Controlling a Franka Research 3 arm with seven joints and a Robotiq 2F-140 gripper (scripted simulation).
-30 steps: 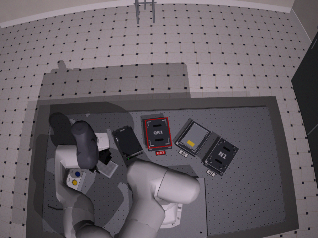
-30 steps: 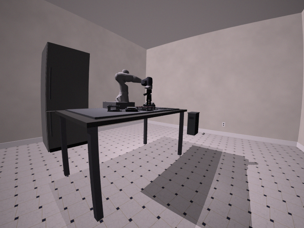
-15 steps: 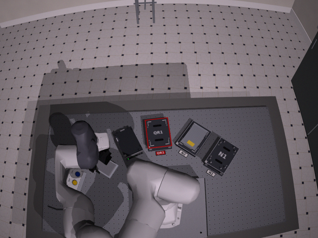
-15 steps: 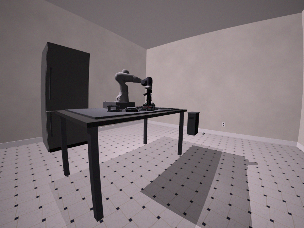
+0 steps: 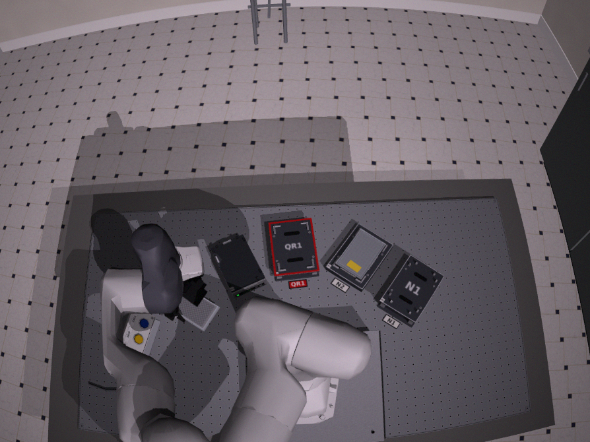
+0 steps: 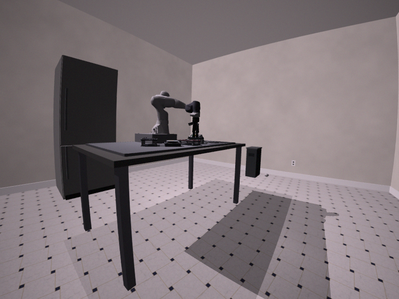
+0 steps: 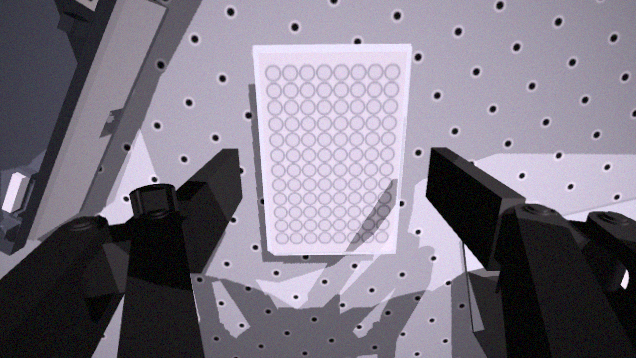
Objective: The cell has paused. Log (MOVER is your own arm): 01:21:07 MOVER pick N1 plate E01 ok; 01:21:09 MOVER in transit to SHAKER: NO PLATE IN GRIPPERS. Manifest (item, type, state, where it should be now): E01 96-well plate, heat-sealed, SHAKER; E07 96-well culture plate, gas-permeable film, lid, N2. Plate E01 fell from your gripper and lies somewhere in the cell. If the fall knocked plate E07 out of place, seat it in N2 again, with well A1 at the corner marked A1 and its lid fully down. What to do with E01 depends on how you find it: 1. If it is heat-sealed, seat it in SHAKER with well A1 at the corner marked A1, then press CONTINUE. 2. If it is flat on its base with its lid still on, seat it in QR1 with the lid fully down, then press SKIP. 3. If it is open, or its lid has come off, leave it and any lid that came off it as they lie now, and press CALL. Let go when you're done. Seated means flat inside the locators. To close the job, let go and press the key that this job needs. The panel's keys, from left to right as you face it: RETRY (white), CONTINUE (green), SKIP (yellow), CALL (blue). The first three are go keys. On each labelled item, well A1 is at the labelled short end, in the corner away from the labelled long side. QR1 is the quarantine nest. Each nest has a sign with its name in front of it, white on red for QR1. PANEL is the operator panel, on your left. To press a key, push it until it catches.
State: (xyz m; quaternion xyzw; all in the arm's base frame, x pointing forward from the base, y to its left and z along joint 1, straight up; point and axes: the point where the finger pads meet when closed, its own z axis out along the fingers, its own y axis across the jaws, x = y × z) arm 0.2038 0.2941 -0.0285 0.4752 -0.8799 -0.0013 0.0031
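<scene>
My gripper is now 50 mm above the plate E01. Also, from my hand: blue key 70 mm behind, 130 mm to the left, 10 mm above; yellow key 120 mm behind, 150 mm to the left, 10 mm above; green continue key 160 mm behind, 160 mm to the left, 10 mm above.
</scene>
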